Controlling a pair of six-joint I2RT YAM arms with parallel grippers.
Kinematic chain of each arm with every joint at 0, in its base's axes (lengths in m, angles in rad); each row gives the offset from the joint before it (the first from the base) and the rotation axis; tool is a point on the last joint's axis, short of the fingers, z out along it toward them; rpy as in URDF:
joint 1: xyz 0 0 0.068 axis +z
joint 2: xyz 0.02 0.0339 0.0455 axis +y
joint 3: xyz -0.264 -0.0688 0 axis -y
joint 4: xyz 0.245 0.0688 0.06 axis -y
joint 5: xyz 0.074 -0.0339 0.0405 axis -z
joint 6: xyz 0.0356 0 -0.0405 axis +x
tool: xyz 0 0 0 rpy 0 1.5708 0
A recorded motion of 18 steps. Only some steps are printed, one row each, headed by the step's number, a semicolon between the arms.
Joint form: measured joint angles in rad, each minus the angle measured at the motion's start. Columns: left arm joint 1, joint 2, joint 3, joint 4, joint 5, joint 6; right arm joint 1, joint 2, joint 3, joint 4, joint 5, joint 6.
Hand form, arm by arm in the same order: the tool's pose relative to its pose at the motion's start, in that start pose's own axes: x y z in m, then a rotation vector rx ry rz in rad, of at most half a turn. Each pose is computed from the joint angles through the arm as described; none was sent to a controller.
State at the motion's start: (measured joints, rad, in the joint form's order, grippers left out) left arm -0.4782 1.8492 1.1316 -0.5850 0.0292 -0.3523; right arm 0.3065 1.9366 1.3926 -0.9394 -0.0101 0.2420
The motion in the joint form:
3: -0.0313 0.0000 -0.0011 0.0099 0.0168 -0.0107; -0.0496 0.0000 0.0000 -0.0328 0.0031 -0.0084
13: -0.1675 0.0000 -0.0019 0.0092 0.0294 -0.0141; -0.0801 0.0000 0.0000 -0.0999 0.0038 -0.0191
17: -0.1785 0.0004 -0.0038 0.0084 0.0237 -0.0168; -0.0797 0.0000 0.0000 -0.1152 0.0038 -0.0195
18: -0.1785 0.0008 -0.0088 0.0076 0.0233 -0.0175; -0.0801 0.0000 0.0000 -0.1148 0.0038 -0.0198
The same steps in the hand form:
3: 0.0034 -0.0109 0.0005 0.0263 0.0017 0.0198; -0.0004 -0.0185 -0.0003 0.0141 0.0299 0.0414
13: 0.0245 -0.0536 0.0006 0.0696 0.0259 0.1474; 0.0049 -0.0305 -0.0009 0.0295 0.0949 0.0618
17: 0.0269 -0.0564 0.0011 0.0657 0.0278 0.1553; 0.0065 -0.0306 -0.0011 0.0323 0.1100 0.0612
18: 0.0282 -0.0556 0.0021 0.0626 0.0333 0.1545; 0.0065 -0.0307 -0.0011 0.0323 0.1096 0.0613

